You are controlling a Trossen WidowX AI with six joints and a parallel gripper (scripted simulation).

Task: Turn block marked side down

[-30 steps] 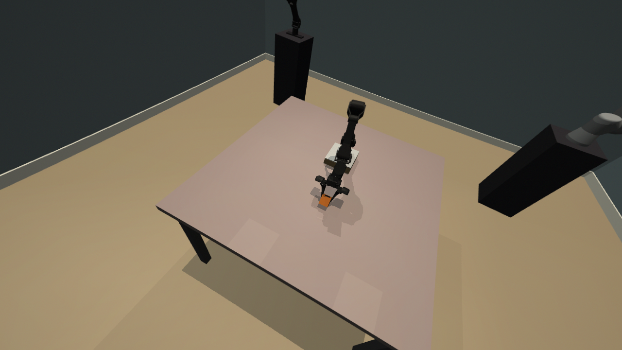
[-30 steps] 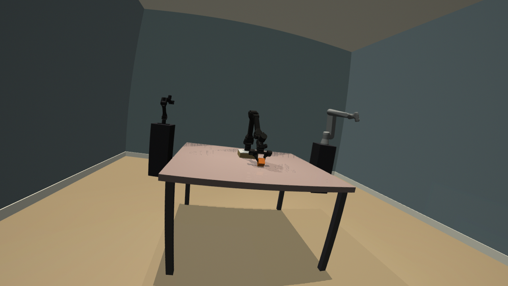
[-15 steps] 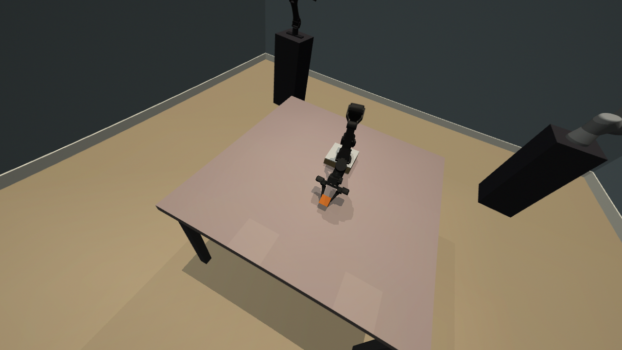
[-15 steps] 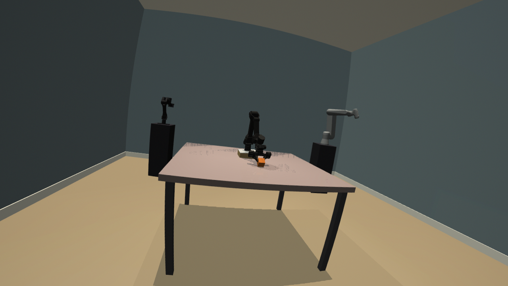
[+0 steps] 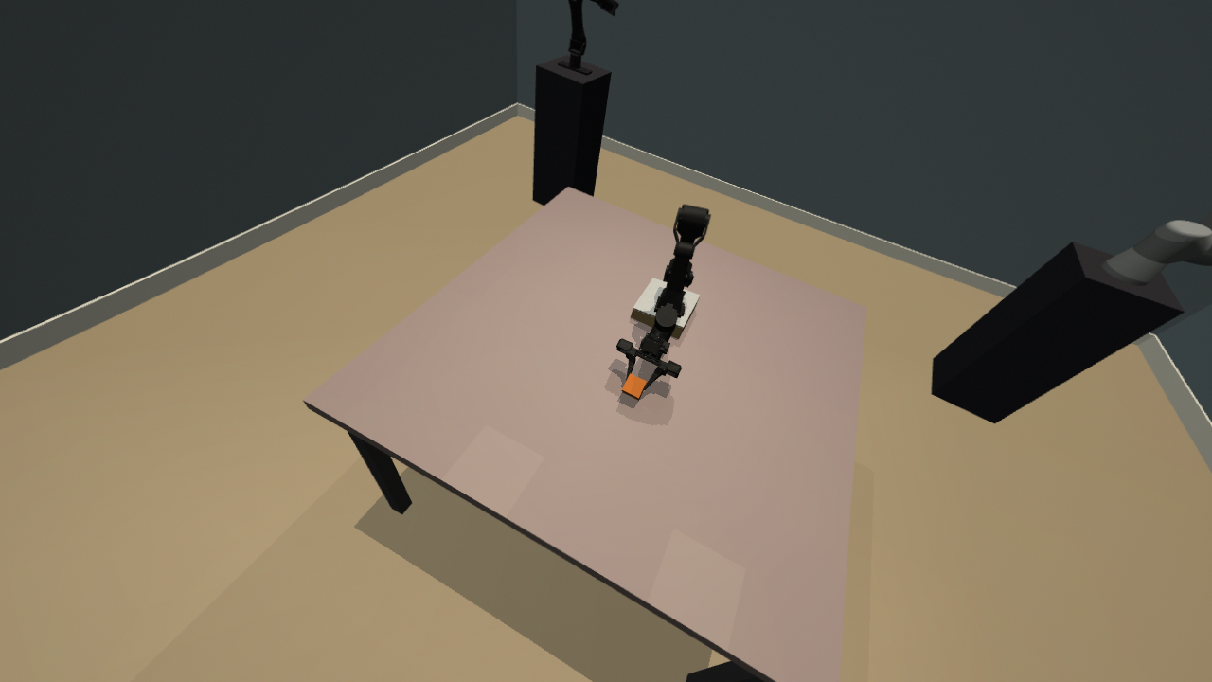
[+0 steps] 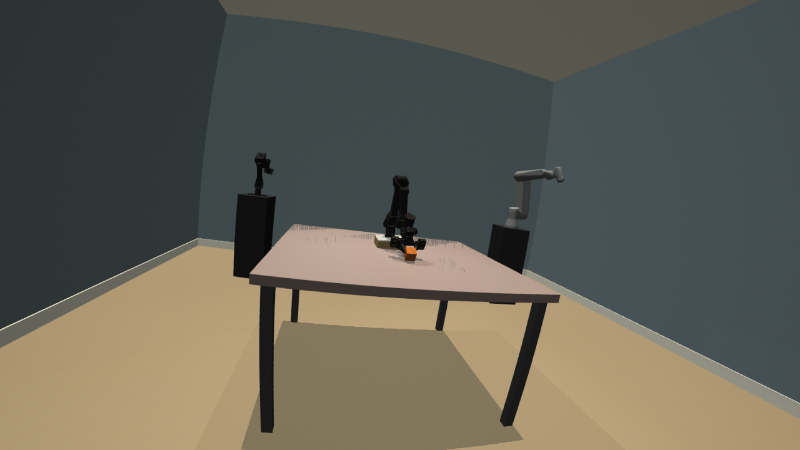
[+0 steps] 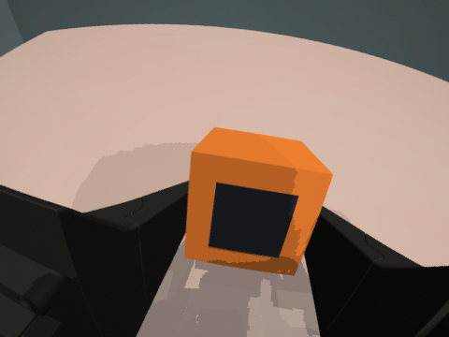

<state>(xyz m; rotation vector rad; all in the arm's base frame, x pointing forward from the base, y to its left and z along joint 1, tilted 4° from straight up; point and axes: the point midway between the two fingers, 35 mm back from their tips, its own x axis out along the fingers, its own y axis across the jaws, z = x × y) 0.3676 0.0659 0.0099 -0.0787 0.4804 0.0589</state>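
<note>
Right now the orange block is 10 mm behind my gripper tip.
</note>
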